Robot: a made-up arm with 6 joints.
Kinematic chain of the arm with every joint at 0, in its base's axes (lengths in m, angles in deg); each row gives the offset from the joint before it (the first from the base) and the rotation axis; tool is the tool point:
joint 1: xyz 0 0 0.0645 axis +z
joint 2: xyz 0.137 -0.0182 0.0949 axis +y
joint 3: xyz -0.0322 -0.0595 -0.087 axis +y
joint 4: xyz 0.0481 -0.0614 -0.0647 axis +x
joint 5: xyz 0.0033 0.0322 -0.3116 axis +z
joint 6: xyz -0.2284 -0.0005 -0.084 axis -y
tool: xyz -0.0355 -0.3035 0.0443
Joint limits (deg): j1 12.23..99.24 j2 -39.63..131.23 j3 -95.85..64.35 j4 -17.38..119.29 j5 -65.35..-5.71 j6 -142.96..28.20
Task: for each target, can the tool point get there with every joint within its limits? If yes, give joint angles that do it. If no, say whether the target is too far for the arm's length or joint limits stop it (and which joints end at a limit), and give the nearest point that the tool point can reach.
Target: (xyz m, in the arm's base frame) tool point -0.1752 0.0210 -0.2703
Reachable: yes | joints 61.90 35.47 -61.72 79.32 -22.80 -37.09
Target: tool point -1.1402 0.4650 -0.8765
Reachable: no: too far | nearest point -0.2862 0.3098 -0.2960 | short by 1.044 m
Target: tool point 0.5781 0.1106 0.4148
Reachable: no: joint limits stop it (at a limit: joint 2, joint 3, joint 4) | nearest point 0.5980 0.1144 0.4873 | short by 0.075 m
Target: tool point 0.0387 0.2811 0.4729
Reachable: yes | joints 27.90 92.64 39.46 108.47 -24.08 -37.43
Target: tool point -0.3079 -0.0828 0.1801
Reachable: yes | joints 64.15 20.40 3.57 93.83 -56.09 -114.17
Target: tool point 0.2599 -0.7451 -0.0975
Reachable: no: joint limits stop it (at a limit: joint 4, joint 5, joint 6) | nearest point 0.1962 -0.5624 -0.0499 | short by 0.199 m
